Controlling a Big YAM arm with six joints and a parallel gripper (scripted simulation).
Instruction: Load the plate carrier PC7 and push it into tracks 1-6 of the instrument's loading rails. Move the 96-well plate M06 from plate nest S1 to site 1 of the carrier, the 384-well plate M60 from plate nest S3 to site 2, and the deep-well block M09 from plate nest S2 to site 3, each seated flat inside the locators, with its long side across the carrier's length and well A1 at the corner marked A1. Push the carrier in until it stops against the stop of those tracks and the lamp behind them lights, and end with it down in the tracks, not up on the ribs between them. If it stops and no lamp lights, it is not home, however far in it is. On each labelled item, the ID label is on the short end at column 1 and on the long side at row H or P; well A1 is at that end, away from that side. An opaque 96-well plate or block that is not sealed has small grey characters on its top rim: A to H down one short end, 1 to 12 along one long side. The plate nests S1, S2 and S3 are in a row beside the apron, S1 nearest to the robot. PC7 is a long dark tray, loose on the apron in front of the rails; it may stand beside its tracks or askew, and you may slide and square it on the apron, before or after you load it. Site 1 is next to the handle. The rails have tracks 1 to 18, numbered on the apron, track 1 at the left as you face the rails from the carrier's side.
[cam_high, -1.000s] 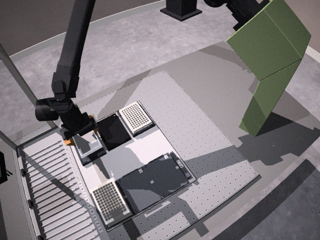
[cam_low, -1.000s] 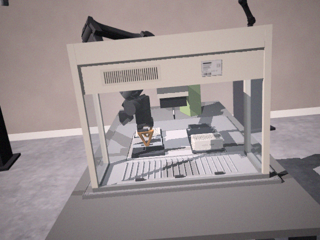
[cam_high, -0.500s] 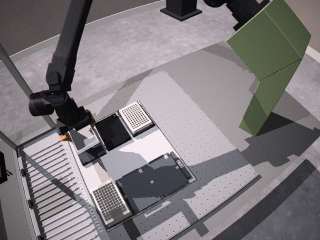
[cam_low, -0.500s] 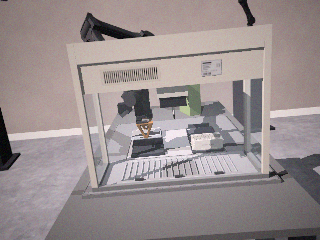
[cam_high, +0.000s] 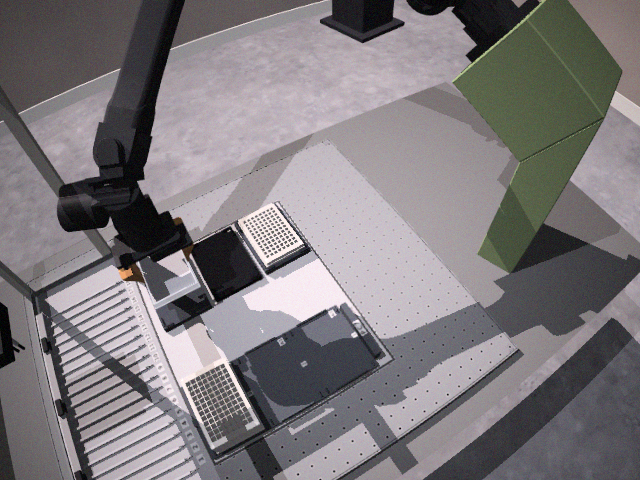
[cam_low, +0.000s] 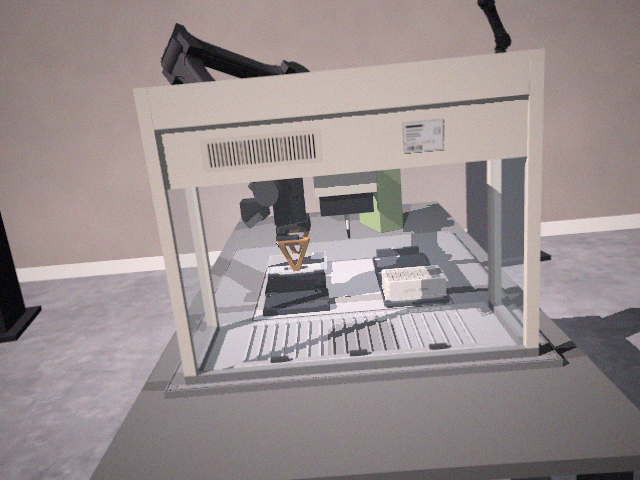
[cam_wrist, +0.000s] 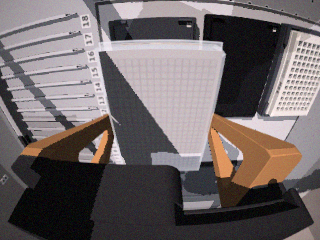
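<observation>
My gripper is now 4 cm past the dark carrier PC7, 26 cm to the right of it and 8 cm above it. Round my hand: nest S2: 10 cm behind, 9 cm below; then dark nest S1: 21 cm behind, 2 cm to the left, 9 cm below; then dark nest S3: 1 cm ahead, 1 cm to the right, 9 cm below.
</observation>
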